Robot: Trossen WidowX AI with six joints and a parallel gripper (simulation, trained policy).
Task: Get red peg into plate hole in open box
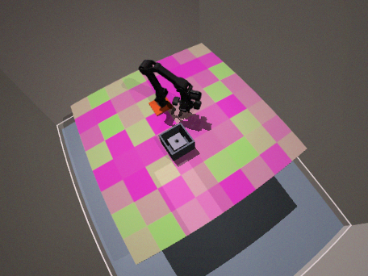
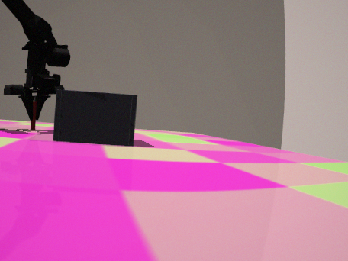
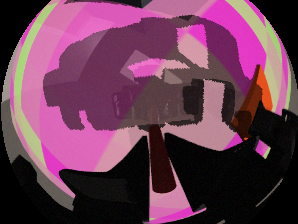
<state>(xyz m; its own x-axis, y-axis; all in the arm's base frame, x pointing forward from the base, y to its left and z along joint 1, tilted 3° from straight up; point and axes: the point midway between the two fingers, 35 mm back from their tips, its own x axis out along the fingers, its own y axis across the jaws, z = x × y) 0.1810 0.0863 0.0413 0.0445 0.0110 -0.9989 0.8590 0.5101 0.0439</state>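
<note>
Right now my gripper tip is 20 mm below the red peg. Also, from my gripper tip: dark box (140 mm ahead, 220 mm to the right); then light grey plate (140 mm ahead, 220 mm to the right, 20 mm above).
</note>
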